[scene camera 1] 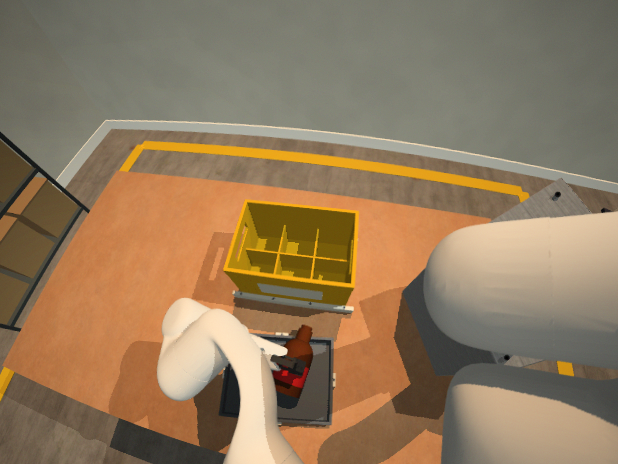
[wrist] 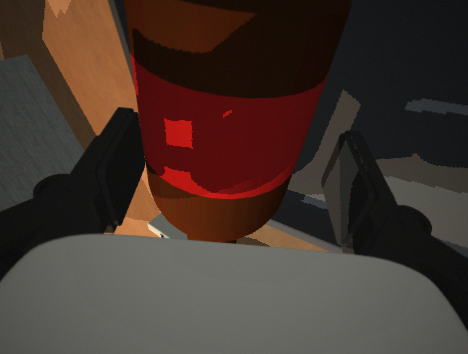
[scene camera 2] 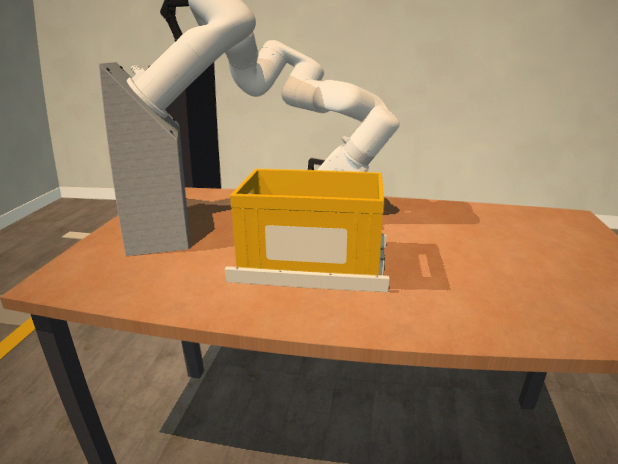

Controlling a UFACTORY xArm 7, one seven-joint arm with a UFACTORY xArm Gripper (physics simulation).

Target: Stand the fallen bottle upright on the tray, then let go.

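Places are measured from the arm's base along level axes (x ahead, y left, z up), in millimetres.
Where they show: gripper, fingertip midpoint: (scene camera 1: 288, 363) (wrist: 237, 147); arm's base, origin of the base link: (scene camera 2: 146, 99).
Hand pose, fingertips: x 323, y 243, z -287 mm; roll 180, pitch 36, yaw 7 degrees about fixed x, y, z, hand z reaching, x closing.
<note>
Each offset is from my fingertips to the top centre of the thing. Level surfaces: height alone.
The brown bottle @[dx -10, dy -19, dz +33 mm] (scene camera 1: 300, 350) (wrist: 227, 140) with a red label lies on its side in the dark tray (scene camera 1: 320, 395) (wrist: 425, 60), its neck over the tray's rim on the crate side. My gripper (scene camera 1: 289, 365) (wrist: 237, 147) is open around the bottle's body. In the wrist view the left finger is close to the bottle's side, and a wider gap shows at the right finger. One dark finger shows over the label area in the first scene view; the arm hides part of the tray. In the second scene view the crate hides the bottle and fingertips.
A yellow crate @[dx +91, dy -232, dz +129 mm] (scene camera 1: 335, 295) (scene camera 2: 307, 202) with empty compartments stands beside the tray, with a white strip (scene camera 1: 292, 301) (scene camera 2: 305, 279) along its base in each scene view. The arm's grey pedestal (scene camera 2: 145, 175) stands on the table @[dz -46 mm] (scene camera 2: 500, 300). Shelving with boxes stands at the far left.
</note>
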